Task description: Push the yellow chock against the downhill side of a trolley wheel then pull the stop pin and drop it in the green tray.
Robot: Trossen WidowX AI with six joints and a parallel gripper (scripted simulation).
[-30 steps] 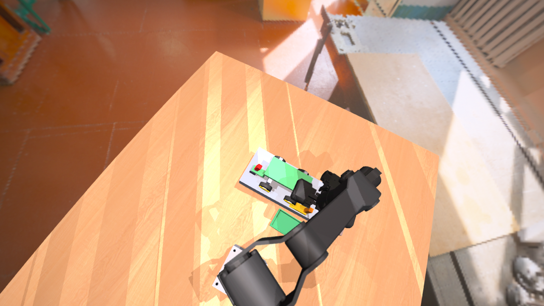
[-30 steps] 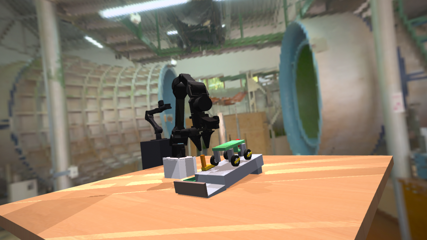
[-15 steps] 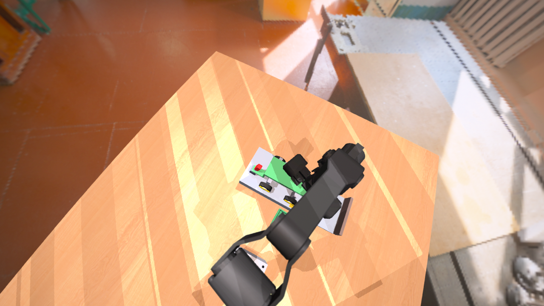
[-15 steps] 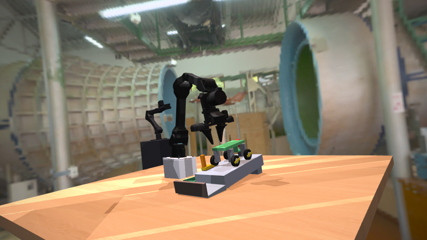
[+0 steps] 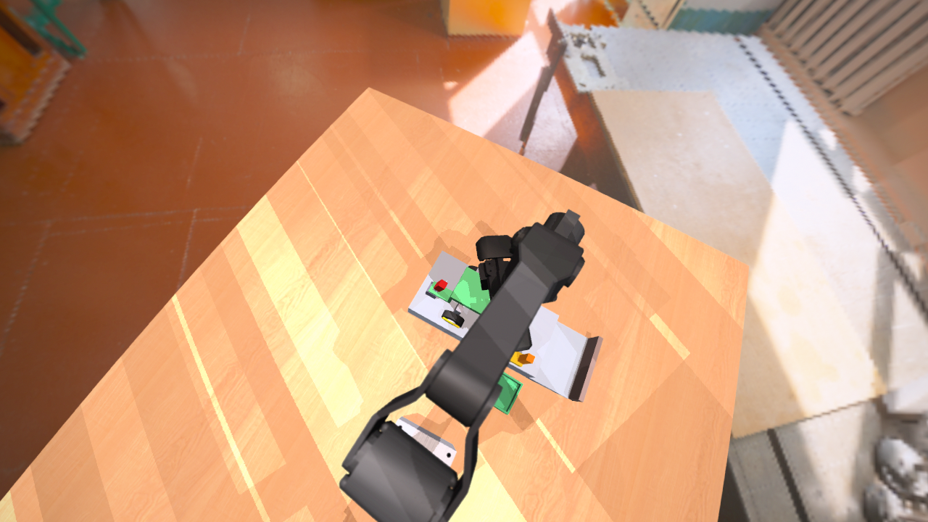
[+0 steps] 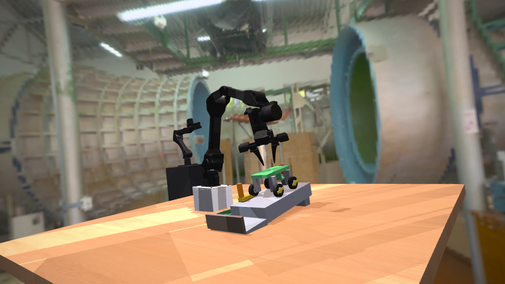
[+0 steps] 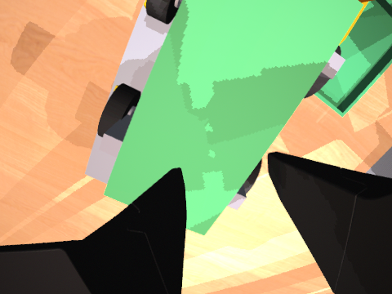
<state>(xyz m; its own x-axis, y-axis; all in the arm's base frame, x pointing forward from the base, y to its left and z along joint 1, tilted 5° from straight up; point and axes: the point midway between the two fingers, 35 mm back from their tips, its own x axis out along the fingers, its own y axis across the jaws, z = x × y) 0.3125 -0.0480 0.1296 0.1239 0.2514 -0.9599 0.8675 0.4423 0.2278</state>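
Now: the stop pin 100 mm to the left of my gripper tip, 50 mm below it and 10 mm ahead of it. Also, from my gripper tip: yellow chock 90 mm to the right, 90 mm below, 60 mm behind; trolley 70 mm below, 10 mm to the right, 10 mm ahead; grey ramp 130 mm below, 20 mm to the right, 10 mm ahead.
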